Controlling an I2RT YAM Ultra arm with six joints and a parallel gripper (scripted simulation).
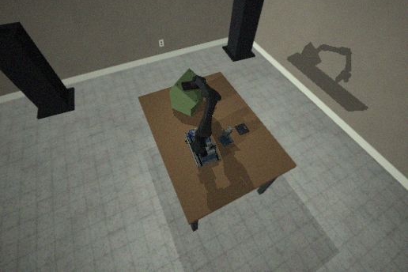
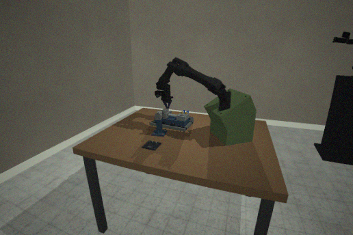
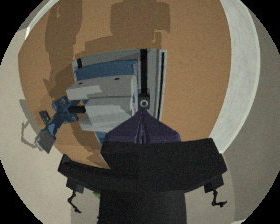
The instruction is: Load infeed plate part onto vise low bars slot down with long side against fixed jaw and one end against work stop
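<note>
Now: the part 40 mm to the left of my hand and 20 mm below it. Round my hand: vise 70 mm below, 70 mm behind, 60 mm to the left; then infeed plate 440 mm to the left, 110 mm behind, 100 mm below.
</note>
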